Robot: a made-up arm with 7 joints.
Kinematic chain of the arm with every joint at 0, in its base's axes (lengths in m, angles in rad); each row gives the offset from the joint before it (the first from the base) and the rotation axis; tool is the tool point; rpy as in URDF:
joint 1: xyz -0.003 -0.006 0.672 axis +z
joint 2: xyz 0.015 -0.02 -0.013 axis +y
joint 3: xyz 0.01 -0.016 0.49 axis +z
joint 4: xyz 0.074 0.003 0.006 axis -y
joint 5: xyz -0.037 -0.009 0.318 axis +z
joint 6: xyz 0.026 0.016 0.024 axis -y
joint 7: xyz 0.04 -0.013 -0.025 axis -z
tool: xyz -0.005 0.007 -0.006 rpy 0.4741 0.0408 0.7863
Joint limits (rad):
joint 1: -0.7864..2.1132
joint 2: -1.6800..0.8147
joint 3: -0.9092..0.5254
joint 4: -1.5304..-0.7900
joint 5: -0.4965..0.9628
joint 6: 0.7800..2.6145
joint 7: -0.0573..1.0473
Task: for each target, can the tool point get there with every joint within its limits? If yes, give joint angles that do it. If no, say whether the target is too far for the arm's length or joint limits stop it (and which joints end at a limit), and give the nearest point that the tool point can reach.
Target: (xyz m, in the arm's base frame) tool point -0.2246 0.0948 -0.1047
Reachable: no: joint limits stop it (at a limit: joint 1, joint 2, joint 4, joint 7) | nearest point -0.3998 0.5132 0.6697 | short by 0.898 m
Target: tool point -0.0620 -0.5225 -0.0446
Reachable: no: joint limits stop it (at a limit: joint 1, joint 2, joint 4, joint 7) | nearest point 0.2754 -0.6225 0.6920 | short by 0.816 m
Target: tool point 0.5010 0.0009 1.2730
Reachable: yes | joints 0.6041 0.1535 -0.7149 -0.9641 0.0581 0.9326 0.1213
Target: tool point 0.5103 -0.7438 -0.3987
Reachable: no: too far | nearest point 0.4325 -0.5516 0.6550 | short by 1.074 m
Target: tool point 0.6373 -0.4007 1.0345
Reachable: yes | joints -0.4230 0.5874 -0.1457 -0.9469 -0.2125 1.8801 0.6719
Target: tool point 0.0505 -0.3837 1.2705
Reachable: yes | joints 1.8537 -1.2642 0.2038 -1.4284 -0.3128 2.1689 0.8758
